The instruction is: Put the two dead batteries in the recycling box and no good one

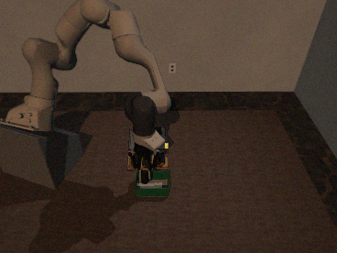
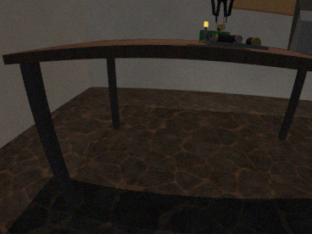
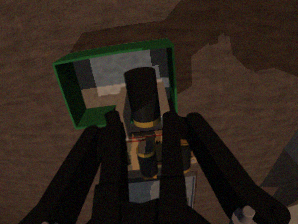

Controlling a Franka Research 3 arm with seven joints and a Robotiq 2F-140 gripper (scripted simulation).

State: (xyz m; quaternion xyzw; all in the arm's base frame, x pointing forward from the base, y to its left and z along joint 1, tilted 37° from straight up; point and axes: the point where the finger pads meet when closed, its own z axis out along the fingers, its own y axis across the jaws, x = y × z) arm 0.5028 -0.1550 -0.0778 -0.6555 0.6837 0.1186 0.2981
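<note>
My gripper is now 9 cm above the green recycling box and 3 cm short of it. From my hand the other things lie so: grey tray (33 cm to the left, 10 cm below); yellow bulb (19 cm to the left, 10 cm ahead, 3 cm below).
</note>
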